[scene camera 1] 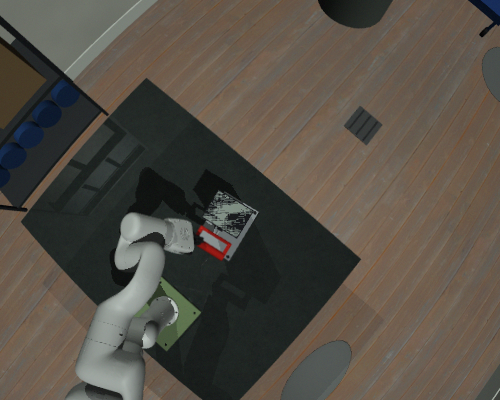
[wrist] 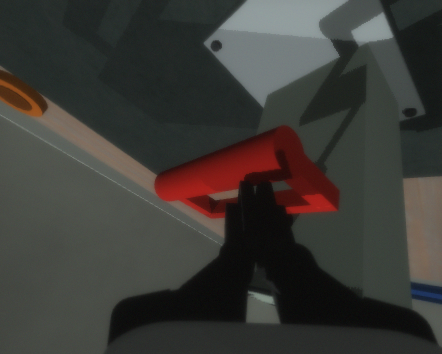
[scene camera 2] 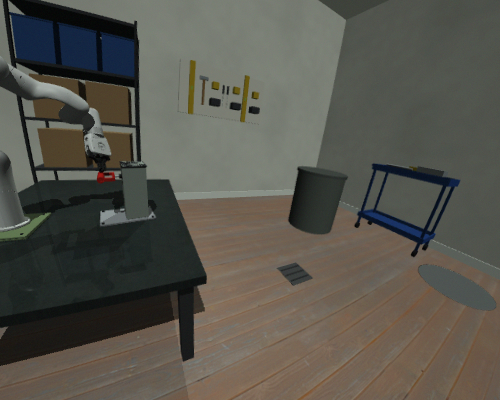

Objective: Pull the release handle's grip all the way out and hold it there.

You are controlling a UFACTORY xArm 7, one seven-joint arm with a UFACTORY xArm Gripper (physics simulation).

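The release handle's red grip is a thick bar with a rectangular frame behind it. It stands out from a tall grey housing near its top, with a short rod showing between them in the second scene view. The housing stands on a light base plate. My gripper is shut with nothing between its fingers. In the wrist view its tips overlap the frame's opening, close behind the thick bar. How deep they reach and whether they touch the bar I cannot tell.
The dark table carries the housing and the arm's green mounting plate. A rack stands behind the table. A grey bin and a blue cart stand on the floor beyond.
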